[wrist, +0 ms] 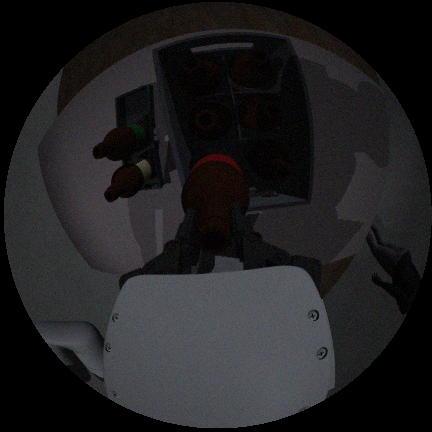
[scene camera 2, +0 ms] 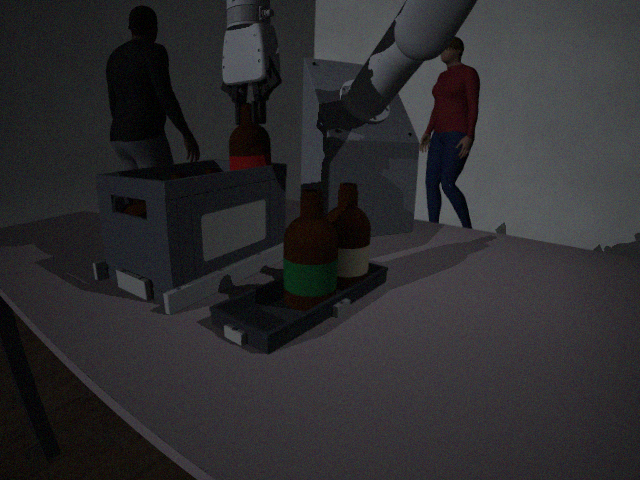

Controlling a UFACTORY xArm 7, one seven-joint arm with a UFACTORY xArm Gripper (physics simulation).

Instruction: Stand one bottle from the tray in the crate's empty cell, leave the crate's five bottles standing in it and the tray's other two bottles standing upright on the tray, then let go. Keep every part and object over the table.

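Pixels of known places: gripper, fingertip midpoint: (wrist: pixel 214 218) (scene camera 2: pixel 250 124); arm's base at its link origin: (scene camera 2: pixel 364 102).
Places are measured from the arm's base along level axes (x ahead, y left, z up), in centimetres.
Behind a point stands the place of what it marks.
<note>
My gripper (scene camera 2: pixel 250 114) @(x 31.5, y -1.3, z -6.0 cm) (wrist: pixel 214 218) @(x 31.5, y -1.3, z -6.0 cm) is shut on the neck of the red-banded brown bottle (scene camera 2: pixel 249 144) @(x 34.1, y 1.7, z -9.4 cm) (wrist: pixel 215 187) @(x 34.3, y -1.2, z -6.6 cm). The bottle is upright, its lower part hidden behind the wall of the grey crate (scene camera 2: pixel 183 232) @(x 50.0, y 7.6, z -20.4 cm) (wrist: pixel 311 150) @(x 38.2, y -13.6, z -13.1 cm) in the scene view, at the crate's far end. In the wrist view it covers the near left corner cell. Several brown bottles stand in the crate's other cells, dimly lit. A green-banded bottle (scene camera 2: pixel 310 258) @(x 40.2, y 22.1, z -22.6 cm) (wrist: pixel 119 142) @(x 37.8, y 17.0, z -18.9 cm) and a cream-banded bottle (scene camera 2: pixel 354 237) @(x 30.8, y 21.8, z -21.8 cm) (wrist: pixel 129 179) @(x 29.9, y 16.0, z -19.3 cm) stand upright on the dark tray (scene camera 2: pixel 268 338) @(x 50.3, y 25.7, z -28.5 cm) (wrist: pixel 134 91) @(x 50.4, y 19.8, z -29.0 cm).
White rails and blocks (scene camera 2: pixel 134 284) @(x 55.6, y 0.6, z -28.8 cm) lie along the crate's foot, between crate and tray. Small light blocks (scene camera 2: pixel 235 334) @(x 51.6, y 21.2, z -29.5 cm) touch the tray's sides. A large grey slant-topped box (scene camera 2: pixel 372 180) @(x 3.5, y 5.7, z -17.6 cm) stands at the back beside the arm. Two people stand beyond the table.
</note>
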